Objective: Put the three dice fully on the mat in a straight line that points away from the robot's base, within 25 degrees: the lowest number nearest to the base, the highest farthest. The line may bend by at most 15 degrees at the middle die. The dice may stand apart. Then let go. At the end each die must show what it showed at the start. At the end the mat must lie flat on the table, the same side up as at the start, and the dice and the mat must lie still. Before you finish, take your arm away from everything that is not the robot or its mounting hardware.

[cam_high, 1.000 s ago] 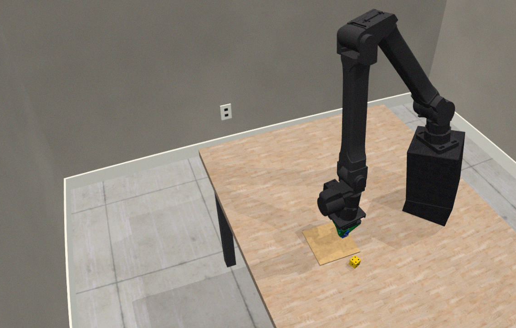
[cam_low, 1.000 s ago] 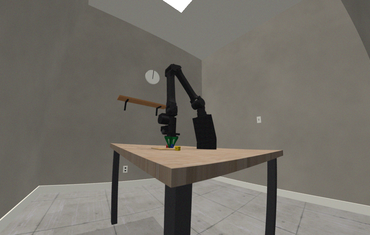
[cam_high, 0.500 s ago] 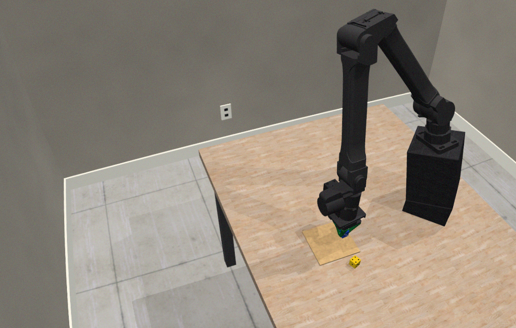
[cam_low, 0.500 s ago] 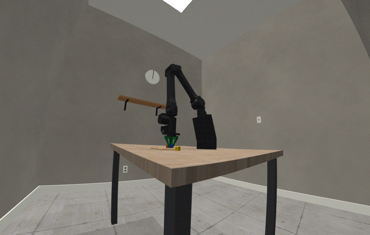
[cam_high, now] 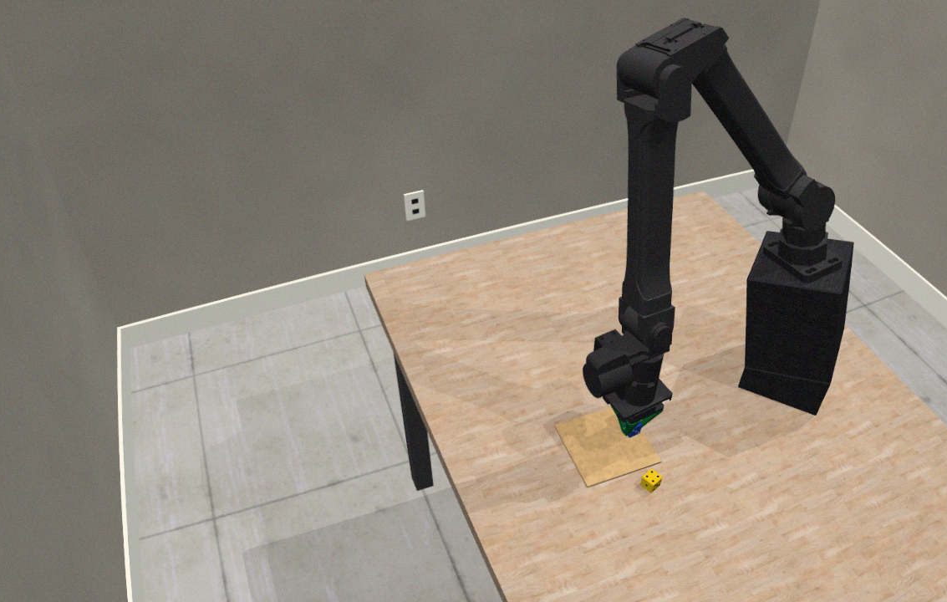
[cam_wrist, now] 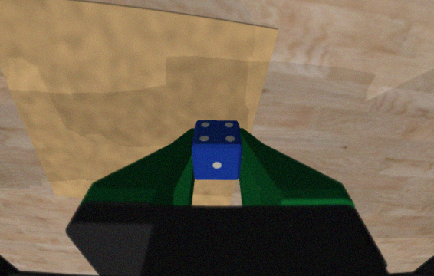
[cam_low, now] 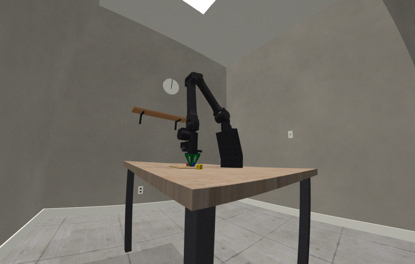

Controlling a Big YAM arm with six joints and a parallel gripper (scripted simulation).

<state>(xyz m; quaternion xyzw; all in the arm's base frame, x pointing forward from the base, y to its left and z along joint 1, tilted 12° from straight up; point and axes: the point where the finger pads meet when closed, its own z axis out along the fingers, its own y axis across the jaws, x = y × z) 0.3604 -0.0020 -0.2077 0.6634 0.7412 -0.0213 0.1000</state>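
The blue die is right at my hand. From my hand the other things lie so: red die: 3 cm behind, 10 cm to the right; tan mat: 5 cm ahead, 1 cm to the left, 1 cm below; yellow die: 2 cm ahead, 11 cm to the left.
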